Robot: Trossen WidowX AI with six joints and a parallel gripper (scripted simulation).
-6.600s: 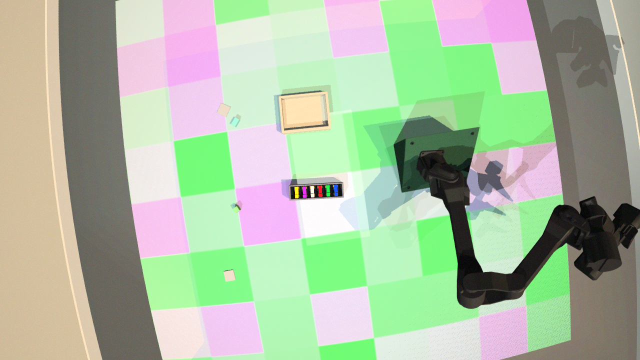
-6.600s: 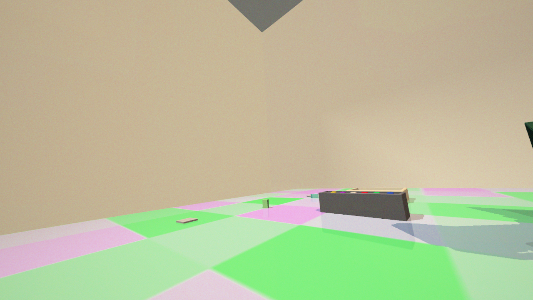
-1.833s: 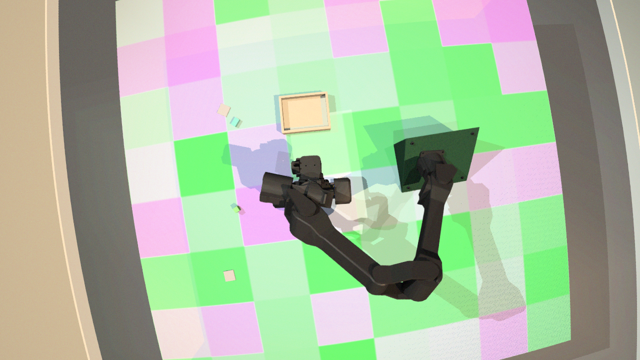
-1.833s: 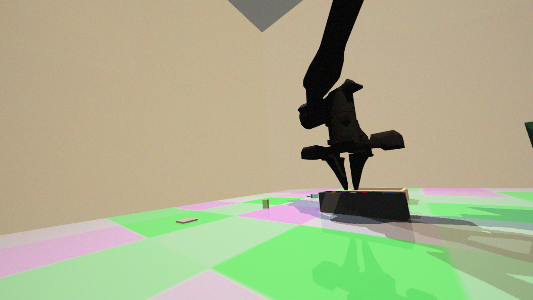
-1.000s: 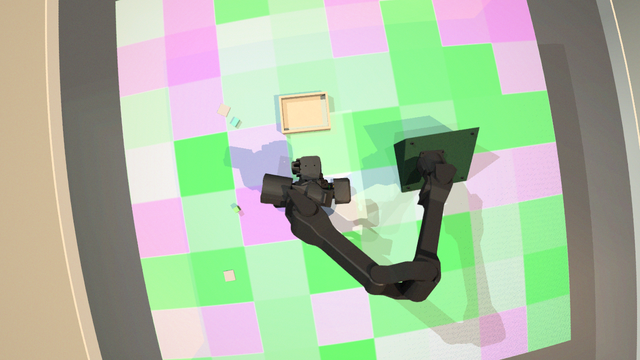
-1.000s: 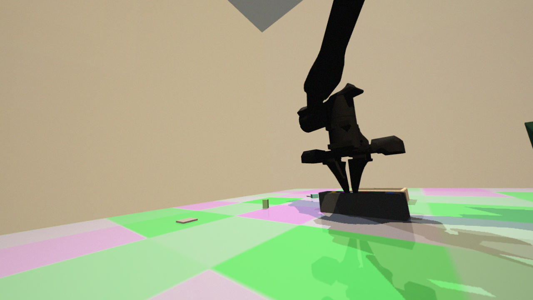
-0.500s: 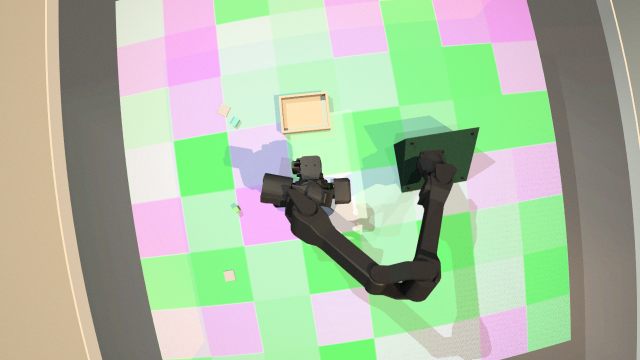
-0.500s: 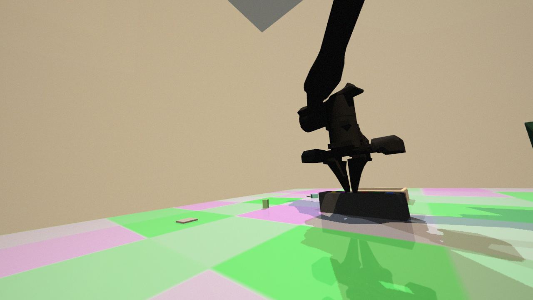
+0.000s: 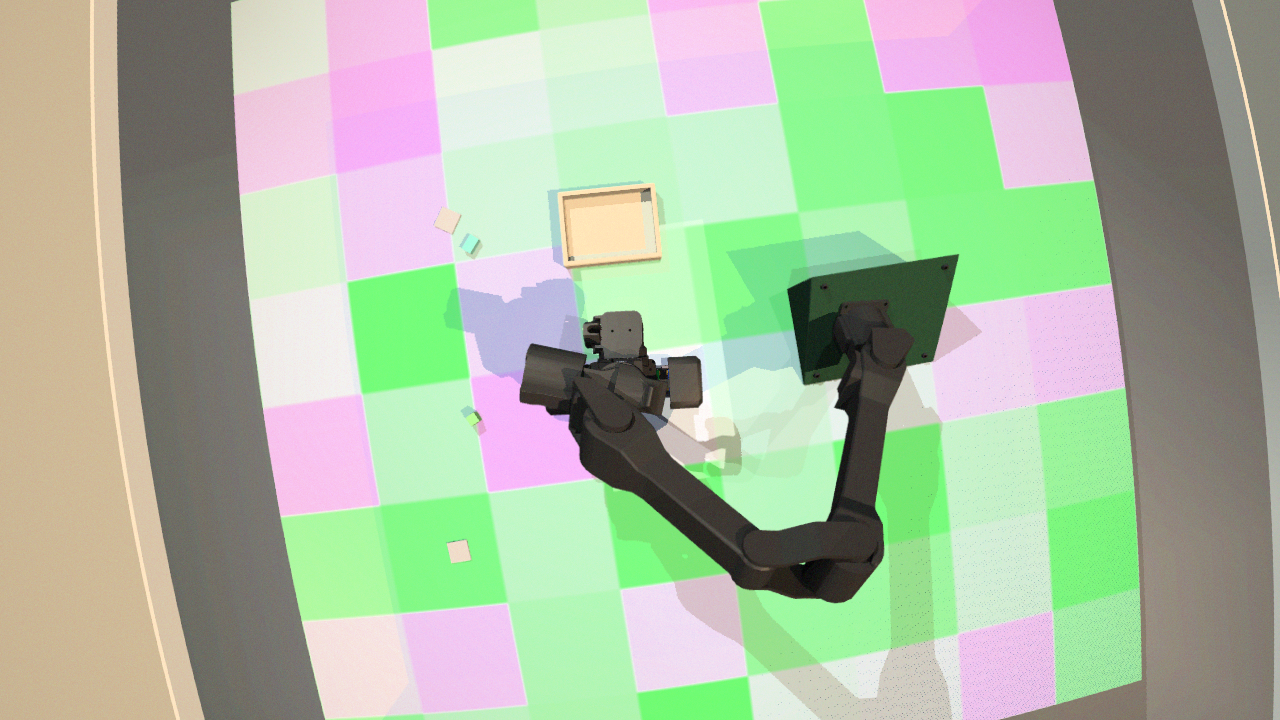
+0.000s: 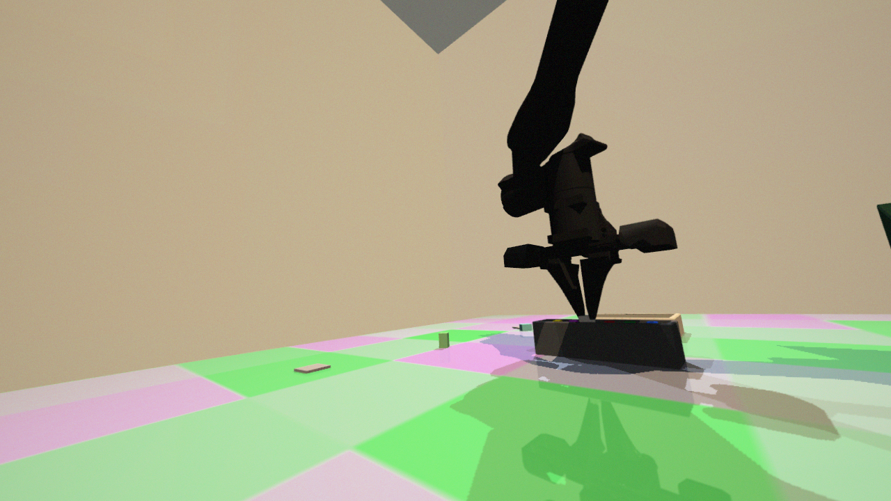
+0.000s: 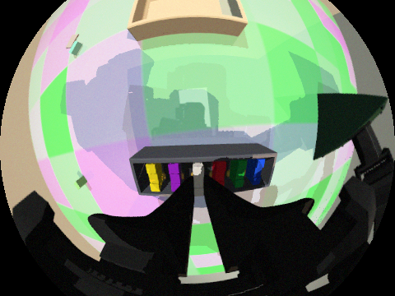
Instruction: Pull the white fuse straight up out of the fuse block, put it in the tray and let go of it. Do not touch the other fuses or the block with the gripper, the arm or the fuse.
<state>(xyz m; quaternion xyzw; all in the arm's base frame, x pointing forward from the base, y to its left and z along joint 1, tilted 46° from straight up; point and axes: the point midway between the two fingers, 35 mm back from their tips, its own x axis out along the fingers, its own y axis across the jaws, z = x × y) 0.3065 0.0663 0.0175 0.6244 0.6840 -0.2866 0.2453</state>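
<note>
Right now my gripper tip is 210 mm to the left of the beige tray and 40 mm above it. From my gripper tip the other things lie so: green cube: 210 mm ahead, 30 mm to the left, 30 mm below; then teal bit: 200 mm ahead, 210 mm to the right, 40 mm below; then white fuse: 10 mm below.
</note>
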